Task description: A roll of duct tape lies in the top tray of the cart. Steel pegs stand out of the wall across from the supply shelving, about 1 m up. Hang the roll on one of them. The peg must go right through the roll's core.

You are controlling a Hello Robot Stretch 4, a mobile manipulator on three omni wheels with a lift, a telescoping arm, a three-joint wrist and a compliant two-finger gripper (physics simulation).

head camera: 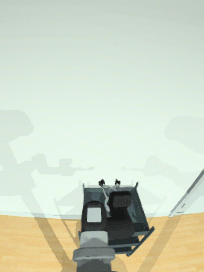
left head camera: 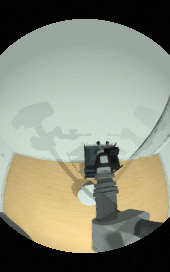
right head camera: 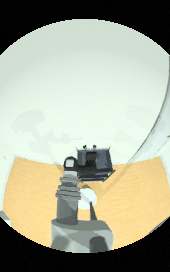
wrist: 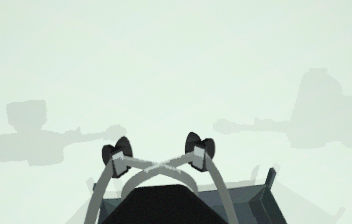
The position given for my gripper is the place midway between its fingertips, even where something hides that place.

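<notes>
The wrist camera gives me my gripper (wrist: 158, 147). In the head camera I see a dark cart (head camera: 121, 246), and the right head camera shows me the dark cart (right head camera: 103, 163) too.
</notes>
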